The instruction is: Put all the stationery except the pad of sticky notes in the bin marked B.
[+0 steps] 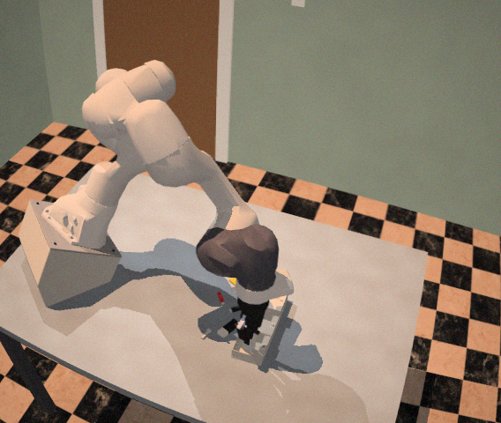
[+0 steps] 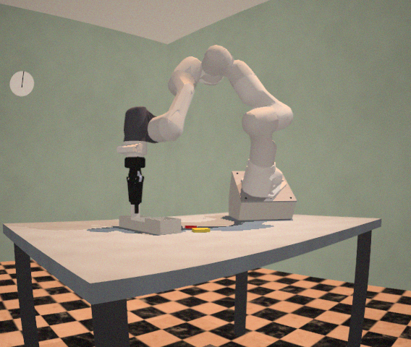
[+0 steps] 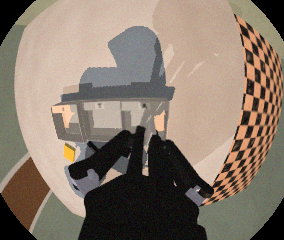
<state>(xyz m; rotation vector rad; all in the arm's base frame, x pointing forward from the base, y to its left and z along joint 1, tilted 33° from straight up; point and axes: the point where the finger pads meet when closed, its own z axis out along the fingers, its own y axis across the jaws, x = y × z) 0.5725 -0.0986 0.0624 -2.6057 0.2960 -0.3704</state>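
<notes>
Now: hand 90 mm to the right of the bin and 30 mm above it. From my hand the other things lie so: black pen-like thing: 90 mm behind, 120 mm to the left, 40 mm below; black-and-white block: 80 mm behind, 40 mm to the left, 40 mm below; small white thing: 130 mm behind, 40 mm below.
</notes>
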